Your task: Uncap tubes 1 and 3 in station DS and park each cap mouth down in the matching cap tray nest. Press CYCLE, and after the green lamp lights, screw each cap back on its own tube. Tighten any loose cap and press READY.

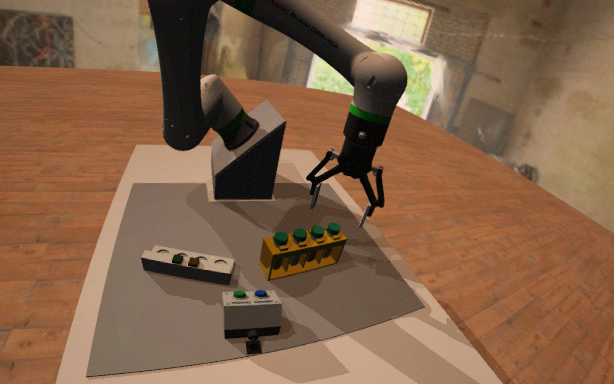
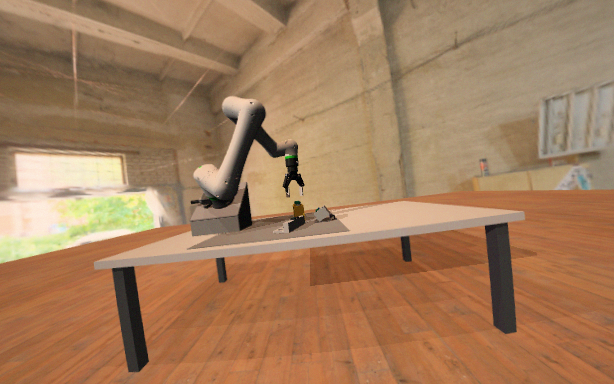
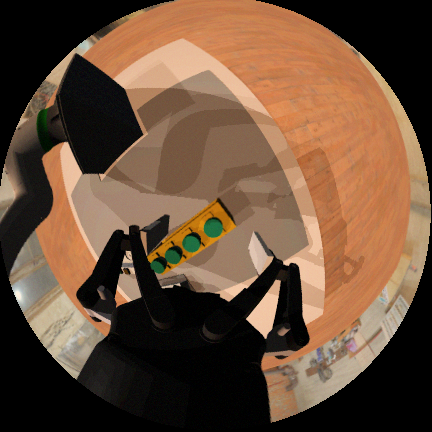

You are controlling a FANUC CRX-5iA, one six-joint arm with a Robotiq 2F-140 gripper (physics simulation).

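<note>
The yellow tube rack holds a row of capped tubes. Its green caps include the one at the window end, its neighbour and the one at the tray end. Tube numbers are unreadable. My gripper is open and empty, above the rack's window end. The white cap tray shows no caps in its nests. The button box has a green button and a blue button; labels are unreadable.
Small dark green and brown blocks sit on the tray's front edge. A small black part is in front of the button box. The arm's wedge-shaped base stands at the back of the grey mat.
</note>
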